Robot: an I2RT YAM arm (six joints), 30 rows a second.
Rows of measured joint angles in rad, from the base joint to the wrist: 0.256 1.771 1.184 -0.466 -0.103 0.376; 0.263 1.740 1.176 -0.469 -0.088 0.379; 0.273 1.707 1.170 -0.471 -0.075 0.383; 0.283 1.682 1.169 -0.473 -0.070 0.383; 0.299 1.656 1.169 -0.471 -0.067 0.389; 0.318 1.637 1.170 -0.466 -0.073 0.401; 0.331 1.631 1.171 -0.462 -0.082 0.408; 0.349 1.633 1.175 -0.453 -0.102 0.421; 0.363 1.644 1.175 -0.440 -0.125 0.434; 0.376 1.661 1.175 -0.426 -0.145 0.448; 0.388 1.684 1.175 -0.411 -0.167 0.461; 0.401 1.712 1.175 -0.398 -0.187 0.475; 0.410 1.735 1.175 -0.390 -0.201 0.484
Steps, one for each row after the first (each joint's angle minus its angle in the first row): 0.007 -0.031 -0.008 -0.003 0.015 0.003; 0.017 -0.064 -0.014 -0.005 0.028 0.007; 0.027 -0.089 -0.015 -0.007 0.033 0.007; 0.043 -0.115 -0.015 -0.005 0.036 0.013; 0.062 -0.134 -0.014 0.000 0.030 0.025; 0.075 -0.140 -0.013 0.004 0.021 0.032; 0.093 -0.138 -0.009 0.013 0.001 0.045; 0.107 -0.127 -0.009 0.026 -0.022 0.058; 0.120 -0.110 -0.009 0.040 -0.042 0.072; 0.132 -0.087 -0.009 0.055 -0.064 0.085; 0.145 -0.059 -0.009 0.068 -0.084 0.099; 0.154 -0.036 -0.009 0.076 -0.098 0.108
